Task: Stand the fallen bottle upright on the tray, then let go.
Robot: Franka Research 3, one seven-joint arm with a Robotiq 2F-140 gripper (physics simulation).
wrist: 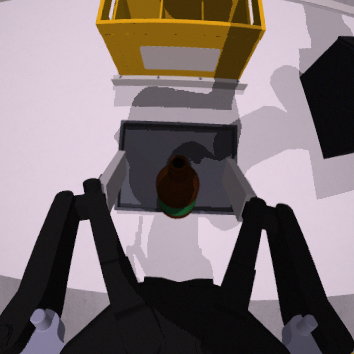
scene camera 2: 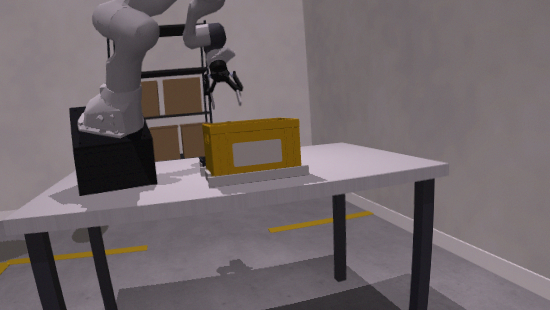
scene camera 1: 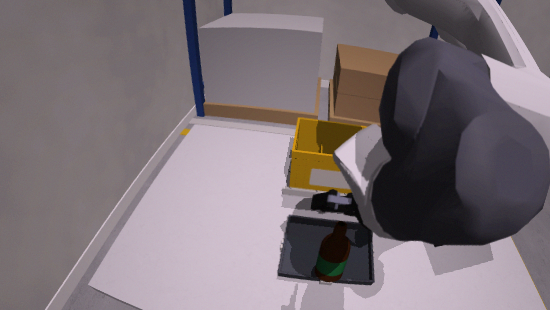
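Note:
The brown bottle (scene camera 1: 334, 252) (wrist: 177, 185) with a green label stands upright on the dark tray (scene camera 1: 300, 245) (wrist: 145, 145), near its front edge, with its mouth up. My gripper (scene camera 2: 226, 105) (wrist: 175, 166) is open and raised high above the bottle and the tray. In the wrist view the bottle shows between the spread fingertips but well below them, touched by neither. In scene camera 1 the arm hides part of the gripper. The bottle does not show in scene camera 2, where the crate blocks the view.
A yellow crate (scene camera 1: 305, 170) (scene camera 2: 257, 152) (wrist: 180, 47) stands behind the tray, inside a low light rail (scene camera 2: 260, 176) (wrist: 175, 82). The black robot base block (scene camera 2: 115, 167) (wrist: 332, 100) stands off to one side on the white table (scene camera 1: 200, 200) (scene camera 2: 370, 162).

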